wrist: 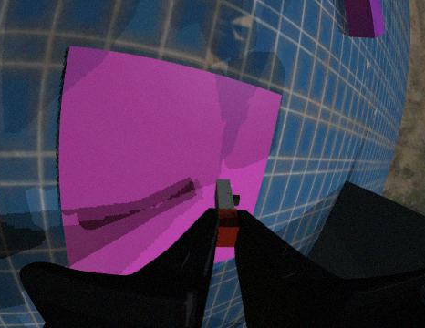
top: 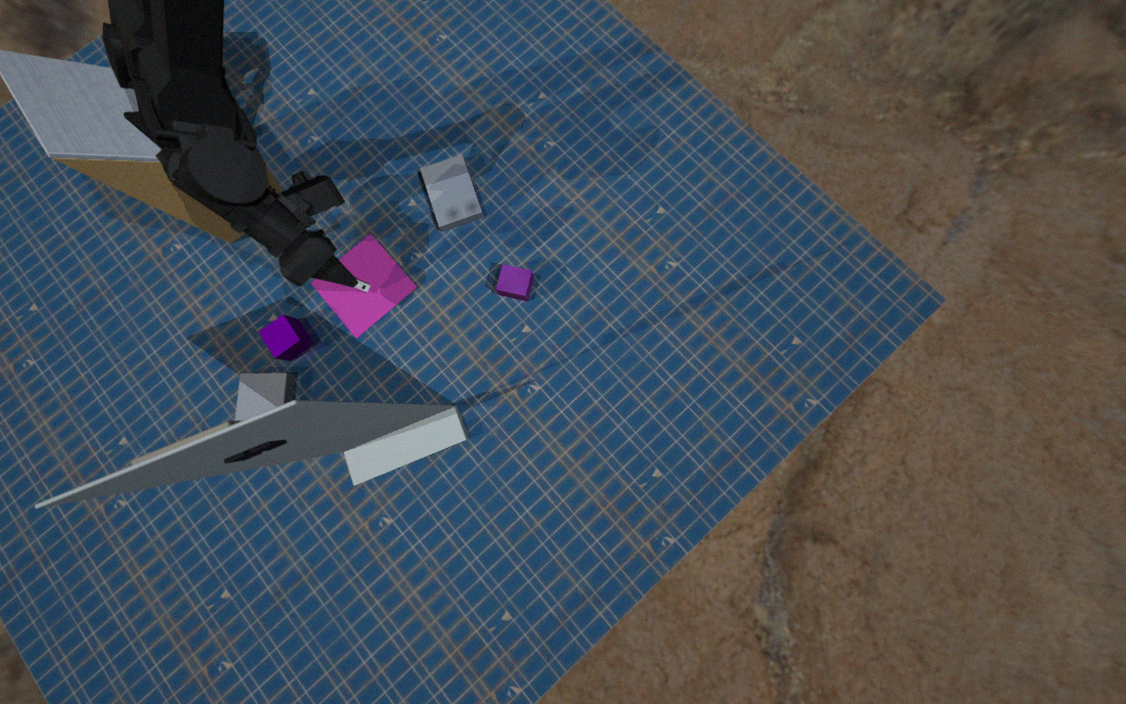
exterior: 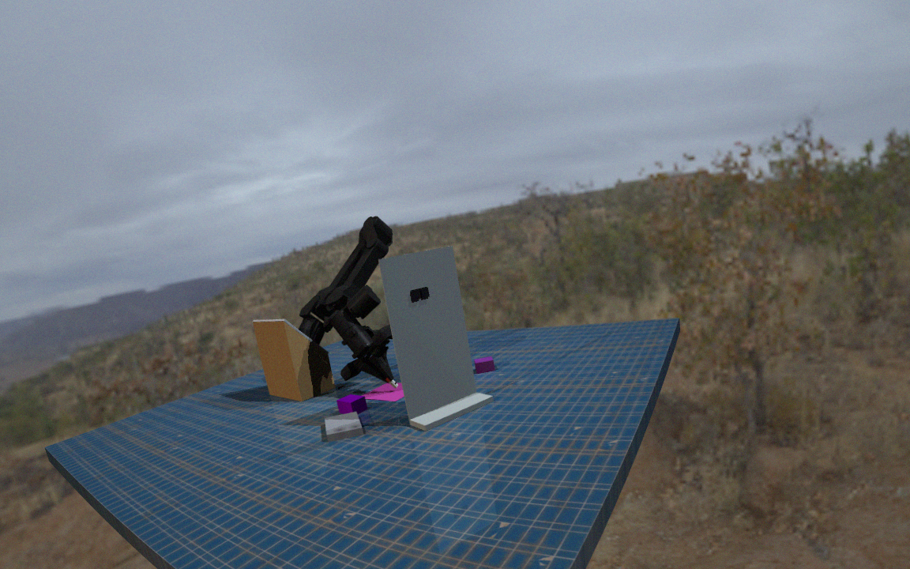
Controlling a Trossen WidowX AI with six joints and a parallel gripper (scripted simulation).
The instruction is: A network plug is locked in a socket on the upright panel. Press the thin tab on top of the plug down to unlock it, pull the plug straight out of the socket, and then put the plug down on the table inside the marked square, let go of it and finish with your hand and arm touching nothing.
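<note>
Right now the marked square is 10 mm behind my gripper tip and 30 mm below it. Also, from my gripper tip: network plug (right at my gripper tip); then grey panel (200 mm ahead, 120 mm to the right, 120 mm above).
</note>
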